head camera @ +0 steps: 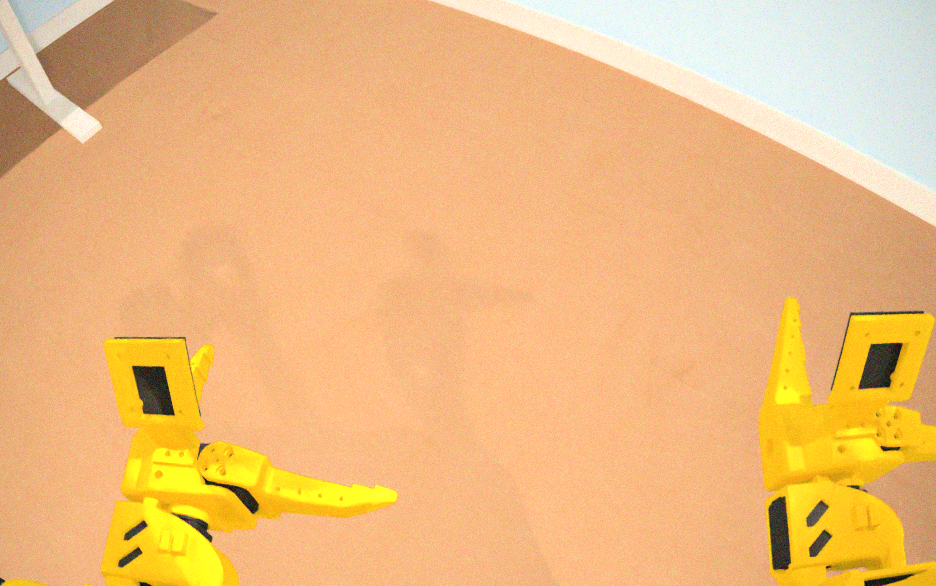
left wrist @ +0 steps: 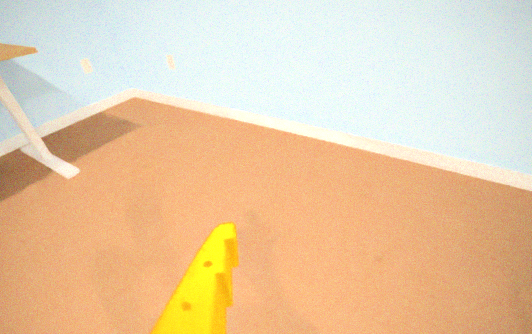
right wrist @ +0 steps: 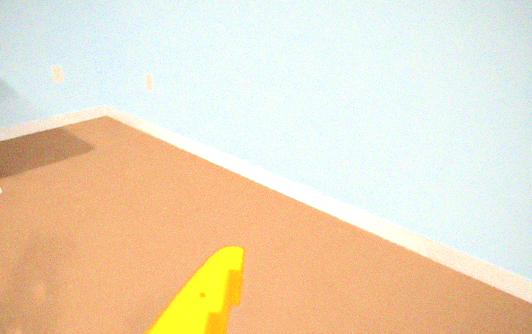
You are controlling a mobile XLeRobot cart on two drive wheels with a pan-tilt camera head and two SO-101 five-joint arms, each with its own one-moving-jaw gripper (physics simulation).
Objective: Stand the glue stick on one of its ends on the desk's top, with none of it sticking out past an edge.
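Places are measured from the left arm's base along level axes (x ahead, y left, z up), in metres.
Pixels of known places: left hand at its tool point: [head camera: 211, 352] [left wrist: 235, 238]; right hand at its tool point: [head camera: 795, 306] [right wrist: 242, 268].
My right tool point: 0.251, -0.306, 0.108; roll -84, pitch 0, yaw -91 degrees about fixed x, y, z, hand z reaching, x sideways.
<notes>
Behind a point stands the place of what it marks, as x, y, z.
The glue stick does not show in these three views. Part of the desk shows at the far left: its white leg and foot [head camera: 79, 124] in the head view, and a corner of its wooden top [left wrist: 16, 51] @[1.529, 1.013, -0.056] with the leg below it in the left wrist view. My left gripper [head camera: 300, 422] is wide open and empty, with one notched jaw [left wrist: 205, 285] @[0.226, 0.014, 0.092] in its wrist view. My right gripper [head camera: 886, 374] is also wide open, with one notched jaw [right wrist: 205, 300] @[0.237, -0.301, 0.114] in its wrist view. Both are over the floor, well apart from the desk.
Orange-brown floor [head camera: 483, 172] @[1.232, -0.113, -0.775] [left wrist: 350, 225] @[0.874, -0.446, -0.775] [right wrist: 150, 200] @[1.557, 0.263, -0.775] lies ahead. A pale blue wall [head camera: 794, 62] @[1.387, -0.884, -0.528] [left wrist: 350, 60] @[1.566, -0.637, -0.234] [right wrist: 325, 75] @[1.629, -0.552, -0.107] with a white baseboard [head camera: 690, 82] @[1.526, -0.670, -0.718] runs along the upper right. Two small pale plates show on the wall in both wrist views, near a room corner.
</notes>
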